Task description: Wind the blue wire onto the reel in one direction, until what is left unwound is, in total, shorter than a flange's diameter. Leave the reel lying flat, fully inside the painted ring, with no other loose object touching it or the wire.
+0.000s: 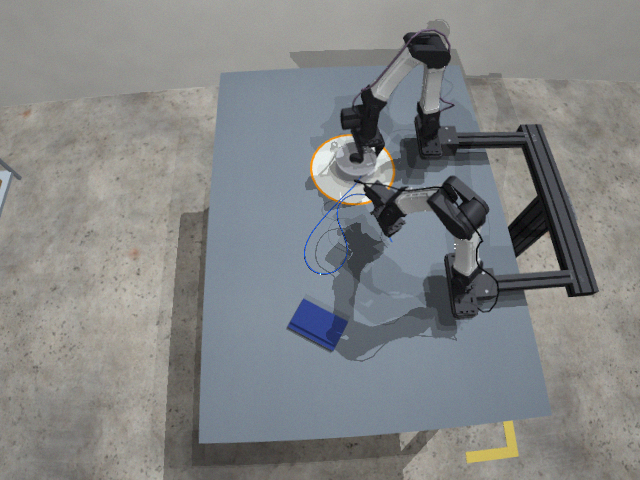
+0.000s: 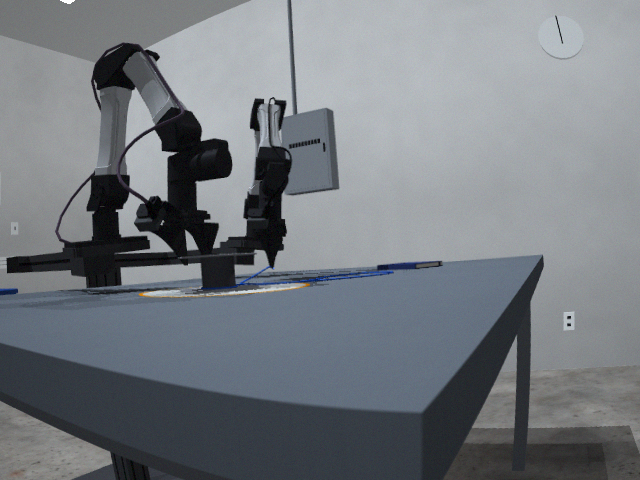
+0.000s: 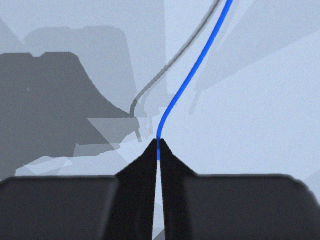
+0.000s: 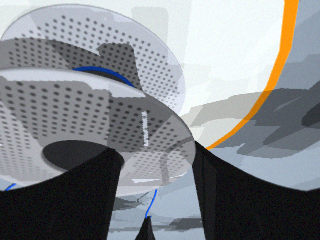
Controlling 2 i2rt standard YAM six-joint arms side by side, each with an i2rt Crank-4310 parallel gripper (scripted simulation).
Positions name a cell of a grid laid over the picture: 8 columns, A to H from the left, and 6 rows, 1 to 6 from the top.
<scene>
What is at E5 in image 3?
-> The left gripper.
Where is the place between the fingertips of the right gripper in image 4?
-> D4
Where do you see a blue book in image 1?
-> At E5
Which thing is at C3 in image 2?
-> The right gripper.
</scene>
